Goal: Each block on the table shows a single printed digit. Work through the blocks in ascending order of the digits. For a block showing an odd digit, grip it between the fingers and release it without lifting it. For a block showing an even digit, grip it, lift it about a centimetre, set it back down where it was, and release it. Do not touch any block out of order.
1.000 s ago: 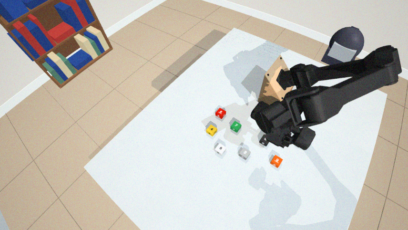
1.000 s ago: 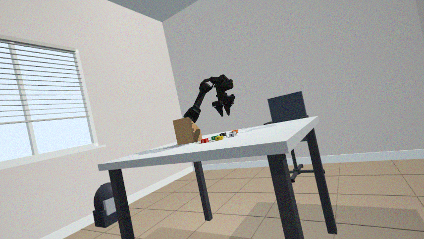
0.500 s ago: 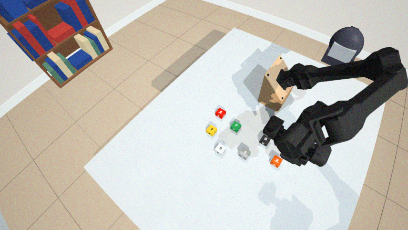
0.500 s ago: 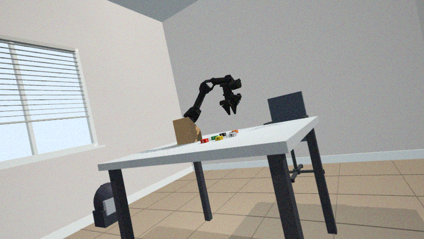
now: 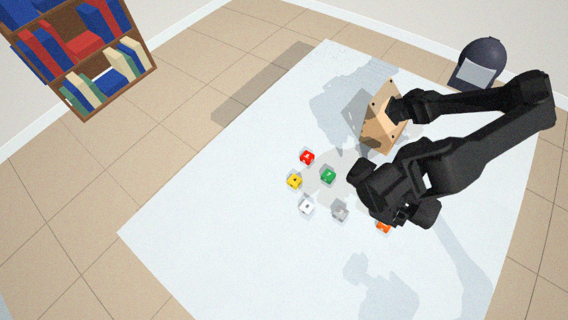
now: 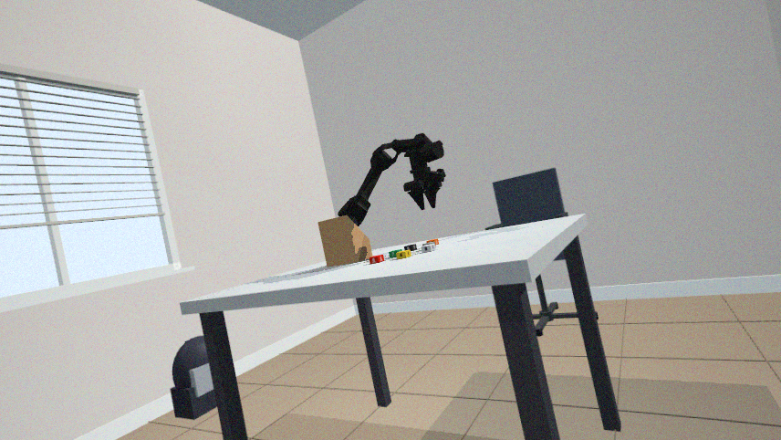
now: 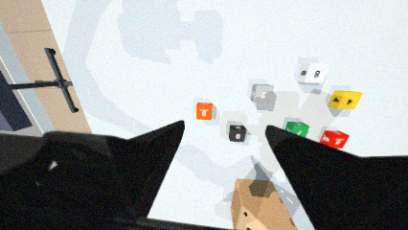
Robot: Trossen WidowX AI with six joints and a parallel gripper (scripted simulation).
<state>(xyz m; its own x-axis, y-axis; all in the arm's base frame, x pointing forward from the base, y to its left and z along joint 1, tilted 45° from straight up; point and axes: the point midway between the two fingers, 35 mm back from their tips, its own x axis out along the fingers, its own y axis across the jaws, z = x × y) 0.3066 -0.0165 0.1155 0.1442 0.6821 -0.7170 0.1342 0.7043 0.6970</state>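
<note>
My gripper tip is now 120 mm above the black block, 80 mm past it and 40 mm to the left of it. Round my gripper tip: orange block: 120 mm below, 30 mm to the left, 20 mm behind; then white block: 170 mm to the right, 120 mm below, 30 mm ahead; then grey block marked 2: 120 mm below, 80 mm to the right.
</note>
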